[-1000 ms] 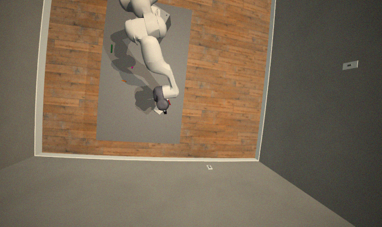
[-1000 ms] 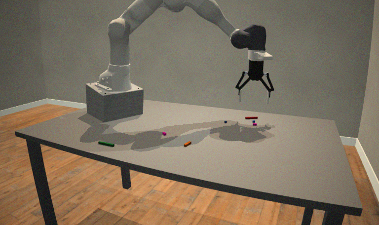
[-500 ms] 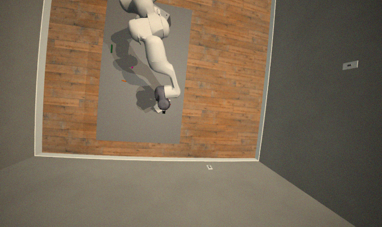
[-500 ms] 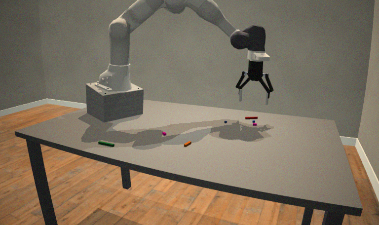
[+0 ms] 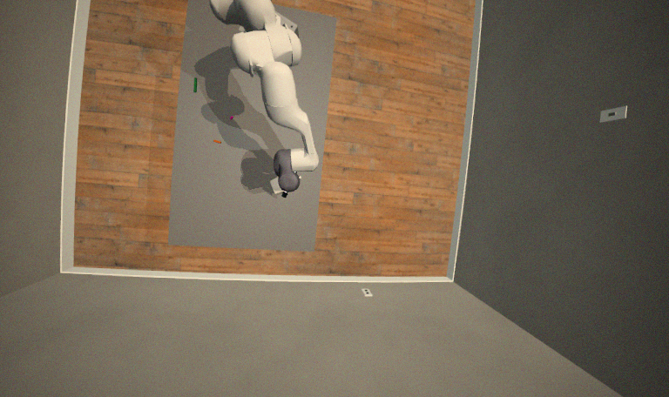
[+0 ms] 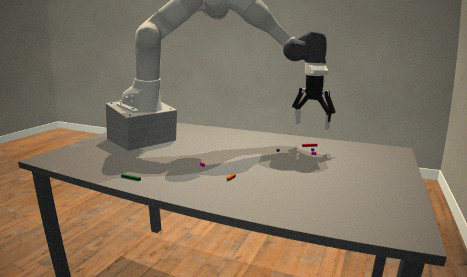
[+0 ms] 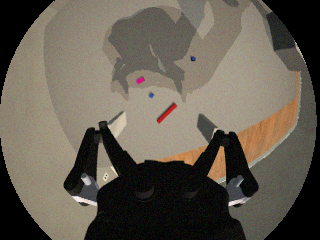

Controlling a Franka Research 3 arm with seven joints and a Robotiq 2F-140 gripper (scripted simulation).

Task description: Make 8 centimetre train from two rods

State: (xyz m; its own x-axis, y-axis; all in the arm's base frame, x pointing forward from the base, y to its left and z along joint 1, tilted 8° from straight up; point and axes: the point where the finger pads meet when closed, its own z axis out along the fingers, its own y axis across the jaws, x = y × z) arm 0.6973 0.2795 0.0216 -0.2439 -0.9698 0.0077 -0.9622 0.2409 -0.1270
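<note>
The red rod is 100 mm below my hand, 20 mm to the left of it and 10 mm behind it. The rest, counted from my hand: orange rod: 470 mm to the right, 140 mm behind, 100 mm below; then green rod: 650 mm to the right, 440 mm behind, 100 mm below.
</note>
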